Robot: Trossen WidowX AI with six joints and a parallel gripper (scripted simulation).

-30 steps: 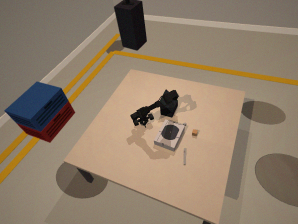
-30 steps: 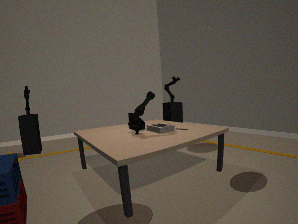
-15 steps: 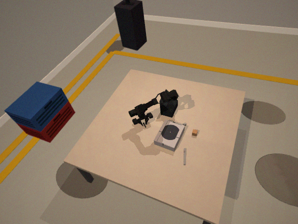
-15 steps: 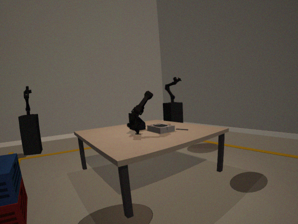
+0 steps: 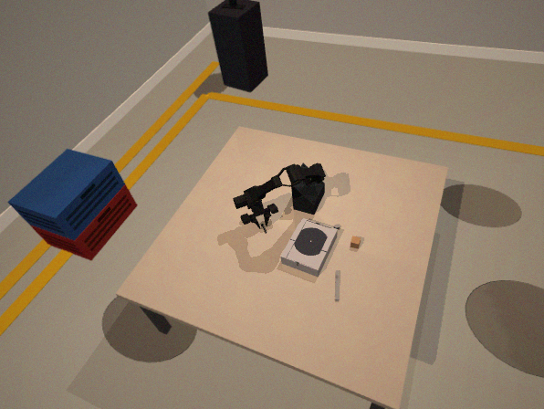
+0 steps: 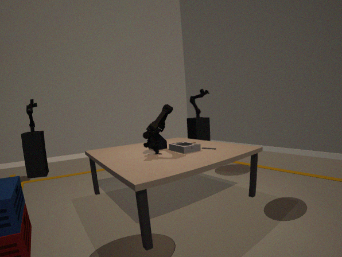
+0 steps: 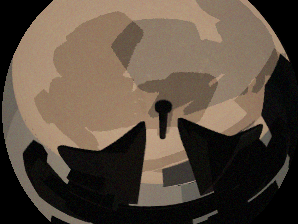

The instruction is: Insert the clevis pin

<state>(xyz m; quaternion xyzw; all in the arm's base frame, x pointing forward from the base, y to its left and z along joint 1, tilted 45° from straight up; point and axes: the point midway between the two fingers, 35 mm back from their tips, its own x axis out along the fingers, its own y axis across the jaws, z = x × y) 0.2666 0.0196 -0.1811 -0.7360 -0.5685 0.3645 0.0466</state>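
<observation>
My gripper tip is now 1 cm to the right of the clevis pin. The rest, counted from my gripper tip: tiny grey piece (33 cm to the left, 18 cm behind); wide flat disc (27 cm to the left, 5 cm above, 1 cm behind); steel tray (27 cm to the left, 3 cm above).
</observation>
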